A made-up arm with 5 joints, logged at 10 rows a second.
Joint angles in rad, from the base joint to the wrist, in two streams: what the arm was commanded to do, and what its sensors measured. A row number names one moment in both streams.
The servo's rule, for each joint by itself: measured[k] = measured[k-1] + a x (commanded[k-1-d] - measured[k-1]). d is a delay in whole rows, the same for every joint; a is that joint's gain. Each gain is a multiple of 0.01, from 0.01 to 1. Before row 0 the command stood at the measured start. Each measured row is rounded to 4 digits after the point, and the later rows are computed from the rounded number. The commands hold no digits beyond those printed.
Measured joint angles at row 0:
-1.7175, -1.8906, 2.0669, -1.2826, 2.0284
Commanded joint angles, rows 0 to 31:
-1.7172, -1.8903, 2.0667, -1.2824, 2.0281
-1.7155, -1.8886, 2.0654, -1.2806, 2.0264
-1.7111, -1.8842, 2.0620, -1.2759, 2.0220
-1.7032, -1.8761, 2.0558, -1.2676, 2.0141
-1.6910, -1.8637, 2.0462, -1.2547, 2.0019
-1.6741, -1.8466, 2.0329, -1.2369, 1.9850
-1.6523, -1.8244, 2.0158, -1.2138, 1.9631
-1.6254, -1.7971, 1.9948, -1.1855, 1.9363
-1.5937, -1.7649, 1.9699, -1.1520, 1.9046
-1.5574, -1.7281, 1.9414, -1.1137, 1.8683
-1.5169, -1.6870, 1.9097, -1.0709, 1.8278
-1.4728, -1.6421, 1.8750, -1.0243, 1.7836
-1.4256, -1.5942, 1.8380, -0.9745, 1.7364
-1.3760, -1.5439, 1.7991, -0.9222, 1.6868
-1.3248, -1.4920, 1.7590, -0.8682, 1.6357
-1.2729, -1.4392, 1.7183, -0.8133, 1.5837
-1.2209, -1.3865, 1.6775, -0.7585, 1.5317
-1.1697, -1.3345, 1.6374, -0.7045, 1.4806
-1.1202, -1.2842, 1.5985, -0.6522, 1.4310
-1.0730, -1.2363, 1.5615, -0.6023, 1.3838
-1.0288, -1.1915, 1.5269, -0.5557, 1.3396
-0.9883, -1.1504, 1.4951, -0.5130, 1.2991
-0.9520, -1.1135, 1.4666, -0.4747, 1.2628
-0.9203, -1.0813, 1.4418, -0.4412, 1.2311
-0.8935, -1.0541, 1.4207, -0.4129, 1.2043
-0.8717, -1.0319, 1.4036, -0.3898, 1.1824
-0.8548, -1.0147, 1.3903, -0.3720, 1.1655
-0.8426, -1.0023, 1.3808, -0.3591, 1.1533
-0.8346, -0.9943, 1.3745, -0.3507, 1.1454
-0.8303, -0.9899, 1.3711, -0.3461, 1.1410
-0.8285, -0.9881, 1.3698, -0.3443, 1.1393
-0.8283, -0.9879, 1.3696, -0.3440, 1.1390
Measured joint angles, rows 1 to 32:
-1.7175, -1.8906, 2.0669, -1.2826, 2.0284
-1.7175, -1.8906, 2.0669, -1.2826, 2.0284
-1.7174, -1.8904, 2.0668, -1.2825, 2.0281
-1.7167, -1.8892, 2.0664, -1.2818, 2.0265
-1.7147, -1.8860, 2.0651, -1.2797, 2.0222
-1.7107, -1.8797, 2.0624, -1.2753, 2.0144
-1.7038, -1.8695, 2.0577, -1.2679, 2.0024
-1.6934, -1.8548, 2.0505, -1.2567, 1.9857
-1.6790, -1.8353, 2.0404, -1.2413, 1.9640
-1.6602, -1.8109, 2.0272, -1.2212, 1.9374
-1.6369, -1.7815, 2.0106, -1.1963, 1.9059
-1.6091, -1.7473, 1.9905, -1.1666, 1.8698
-1.5768, -1.7087, 1.9671, -1.1321, 1.8295
-1.5404, -1.6661, 1.9404, -1.0933, 1.7854
-1.5002, -1.6201, 1.9107, -1.0505, 1.7384
-1.4567, -1.5713, 1.8783, -1.0043, 1.6889
-1.4105, -1.5205, 1.8437, -0.9553, 1.6378
-1.3623, -1.4685, 1.8073, -0.9042, 1.5859
-1.3128, -1.4160, 1.7697, -0.8517, 1.5339
-1.2627, -1.3638, 1.7313, -0.7987, 1.4827
-1.2128, -1.3129, 1.6928, -0.7460, 1.4331
-1.1639, -1.2639, 1.6547, -0.6943, 1.3858
-1.1166, -1.2176, 1.6176, -0.6444, 1.3414
-1.0717, -1.1746, 1.5821, -0.5971, 1.3008
-1.0298, -1.1355, 1.5486, -0.5530, 1.2643
-0.9915, -1.1008, 1.5176, -0.5128, 1.2324
-0.9572, -1.0709, 1.4895, -0.4768, 1.2054
-0.9273, -1.0459, 1.4646, -0.4455, 1.1833
-0.9019, -1.0259, 1.4431, -0.4190, 1.1662
-0.8811, -1.0108, 1.4250, -0.3974, 1.1538
-0.8648, -1.0002, 1.4104, -0.3806, 1.1457
-0.8527, -0.9936, 1.3990, -0.3682, 1.1412
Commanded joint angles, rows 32 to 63:
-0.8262, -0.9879, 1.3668, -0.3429, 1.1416
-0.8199, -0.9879, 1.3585, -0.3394, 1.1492
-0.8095, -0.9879, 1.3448, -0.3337, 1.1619
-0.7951, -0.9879, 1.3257, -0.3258, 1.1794
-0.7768, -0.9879, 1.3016, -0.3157, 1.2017
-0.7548, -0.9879, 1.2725, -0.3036, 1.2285
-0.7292, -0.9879, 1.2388, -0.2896, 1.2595
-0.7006, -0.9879, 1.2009, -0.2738, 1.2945
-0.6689, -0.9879, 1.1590, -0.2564, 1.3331
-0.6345, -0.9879, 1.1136, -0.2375, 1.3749
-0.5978, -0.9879, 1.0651, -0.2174, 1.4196
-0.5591, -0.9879, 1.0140, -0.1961, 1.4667
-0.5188, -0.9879, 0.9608, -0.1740, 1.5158
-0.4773, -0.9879, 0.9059, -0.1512, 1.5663
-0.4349, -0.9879, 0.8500, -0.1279, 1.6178
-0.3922, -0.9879, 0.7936, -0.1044, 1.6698
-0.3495, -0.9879, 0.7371, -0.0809, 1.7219
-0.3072, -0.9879, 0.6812, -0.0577, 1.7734
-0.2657, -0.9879, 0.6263, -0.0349, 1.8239
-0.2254, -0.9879, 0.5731, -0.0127, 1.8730
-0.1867, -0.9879, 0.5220, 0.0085, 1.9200
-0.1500, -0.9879, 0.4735, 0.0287, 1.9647
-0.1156, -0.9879, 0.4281, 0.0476, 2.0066
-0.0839, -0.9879, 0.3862, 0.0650, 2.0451
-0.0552, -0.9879, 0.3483, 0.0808, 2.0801
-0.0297, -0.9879, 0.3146, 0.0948, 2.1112
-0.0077, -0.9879, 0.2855, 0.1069, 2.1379
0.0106, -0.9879, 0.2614, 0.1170, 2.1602
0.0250, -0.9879, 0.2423, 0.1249, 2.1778
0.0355, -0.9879, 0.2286, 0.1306, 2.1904
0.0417, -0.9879, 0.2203, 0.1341, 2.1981
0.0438, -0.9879, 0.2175, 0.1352, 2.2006
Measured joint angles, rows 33 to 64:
-0.8442, -0.9901, 1.3905, -0.3596, 1.1394
-0.8386, -0.9887, 1.3844, -0.3540, 1.1390
-0.8343, -0.9882, 1.3793, -0.3500, 1.1415
-0.8293, -0.9880, 1.3733, -0.3462, 1.1489
-0.8224, -0.9879, 1.3650, -0.3417, 1.1614
-0.8128, -0.9879, 1.3536, -0.3360, 1.1787
-0.8002, -0.9879, 1.3385, -0.3287, 1.2008
-0.7843, -0.9879, 1.3194, -0.3197, 1.2274
-0.7650, -0.9879, 1.2960, -0.3089, 1.2582
-0.7425, -0.9879, 1.2684, -0.2963, 1.2930
-0.7167, -0.9879, 1.2367, -0.2819, 1.3315
-0.6879, -0.9879, 1.2010, -0.2659, 1.3732
-0.6564, -0.9879, 1.1616, -0.2484, 1.4177
-0.6223, -0.9879, 1.1188, -0.2296, 1.4647
-0.5861, -0.9879, 1.0730, -0.2096, 1.5138
-0.5480, -0.9879, 1.0245, -0.1886, 1.5642
-0.5084, -0.9879, 0.9739, -0.1667, 1.6157
-0.4677, -0.9879, 0.9216, -0.1443, 1.6676
-0.4263, -0.9879, 0.8681, -0.1215, 1.7197
-0.3846, -0.9879, 0.8139, -0.0985, 1.7713
-0.3430, -0.9879, 0.7595, -0.0756, 1.8218
-0.3018, -0.9879, 0.7054, -0.0530, 1.8710
-0.2615, -0.9879, 0.6522, -0.0309, 1.9180
-0.2225, -0.9879, 0.6004, -0.0094, 1.9628
-0.1851, -0.9879, 0.5504, 0.0111, 2.0048
-0.1497, -0.9879, 0.5028, 0.0305, 2.0435
-0.1166, -0.9879, 0.4580, 0.0486, 2.0786
-0.0862, -0.9879, 0.4164, 0.0652, 2.1099
-0.0587, -0.9879, 0.3784, 0.0802, 2.1368
-0.0344, -0.9879, 0.3445, 0.0934, 2.1593
-0.0136, -0.9879, 0.3149, 0.1047, 2.1771
0.0036, -0.9879, 0.2899, 0.1140, 2.1899

